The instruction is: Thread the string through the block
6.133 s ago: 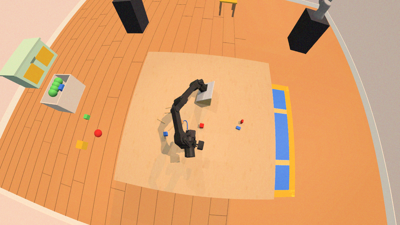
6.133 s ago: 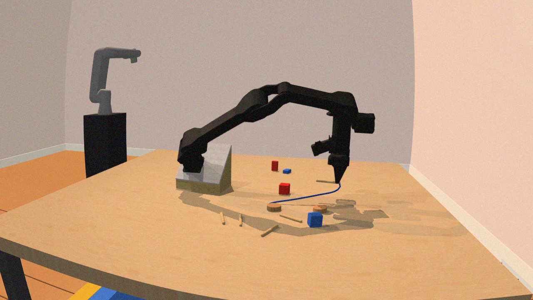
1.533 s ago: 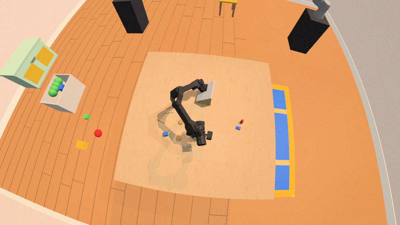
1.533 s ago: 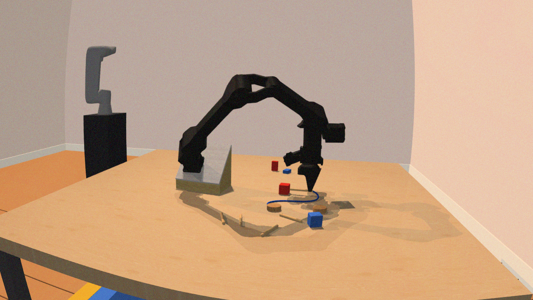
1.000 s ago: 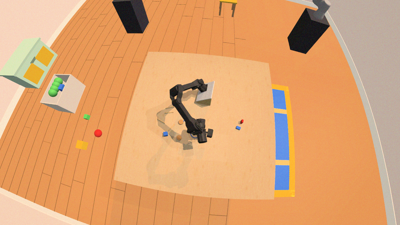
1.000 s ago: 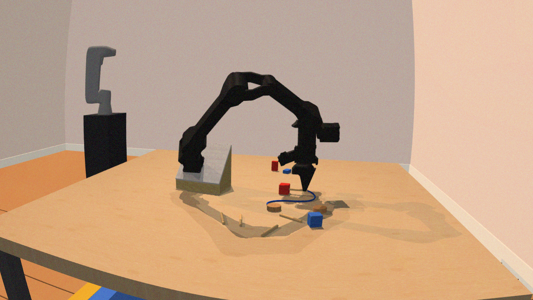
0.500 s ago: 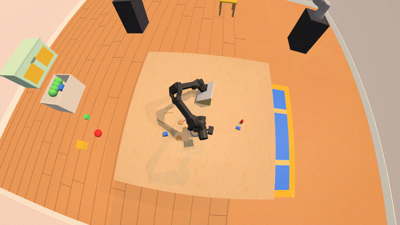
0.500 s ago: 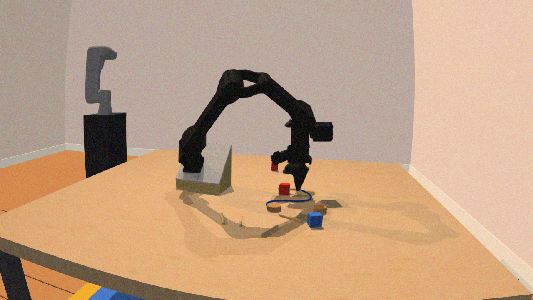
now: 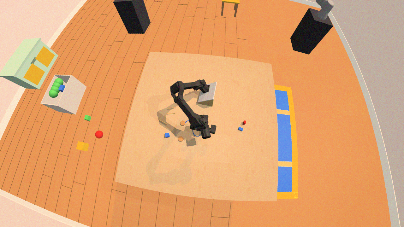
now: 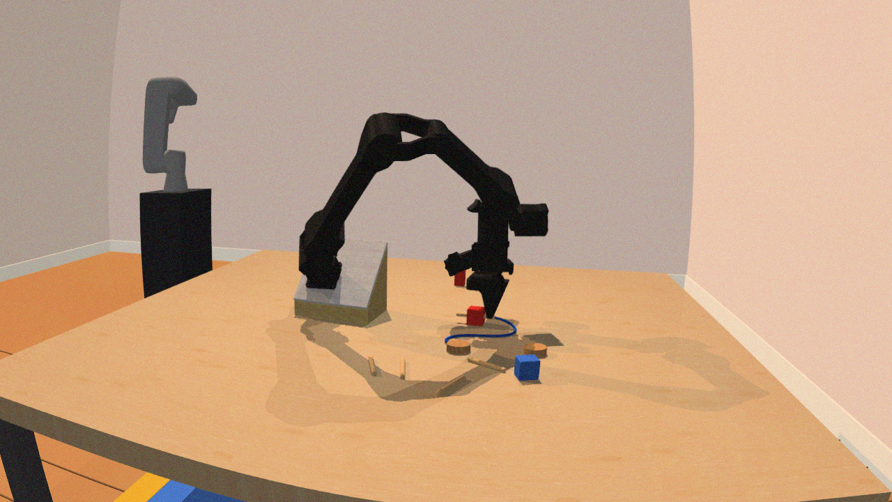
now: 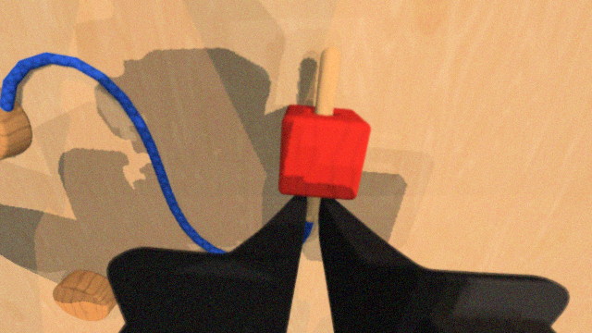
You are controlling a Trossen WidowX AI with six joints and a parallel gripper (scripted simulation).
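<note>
Now: gripper tip 1 cm past the thin wooden stick. Also, from my gripper tip: blue cube: 9 cm ahead, 27 cm to the right; red cube: 3 cm behind; small blue piece: 6 cm behind, 30 cm to the left, 1 cm below.
</note>
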